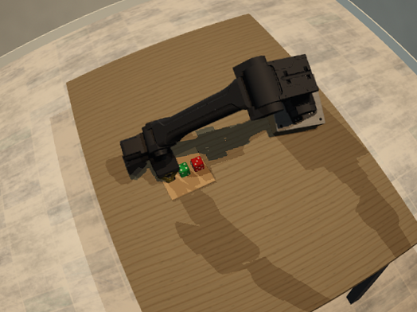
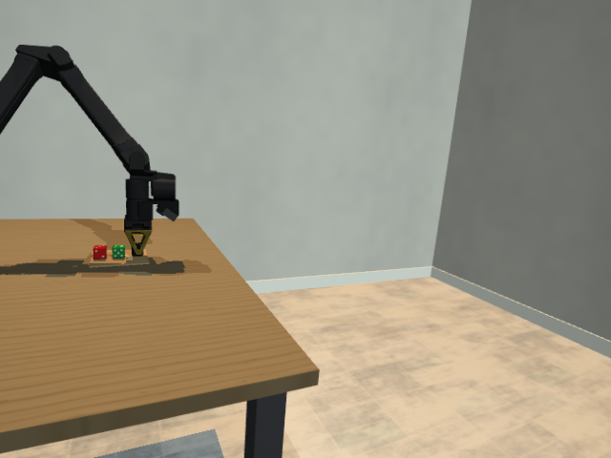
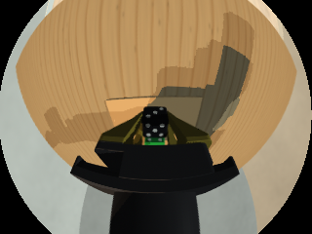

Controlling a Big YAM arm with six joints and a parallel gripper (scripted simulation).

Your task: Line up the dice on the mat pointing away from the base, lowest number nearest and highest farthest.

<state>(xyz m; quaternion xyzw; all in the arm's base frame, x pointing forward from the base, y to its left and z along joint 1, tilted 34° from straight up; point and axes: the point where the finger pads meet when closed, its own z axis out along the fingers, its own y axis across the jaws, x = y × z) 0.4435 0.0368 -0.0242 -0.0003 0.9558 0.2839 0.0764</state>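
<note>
My gripper is now right at the black die. From my hand the other things lie so: tan mat 5 cm behind, 2 cm below; then green die 5 cm behind; then red die 9 cm behind.
</note>
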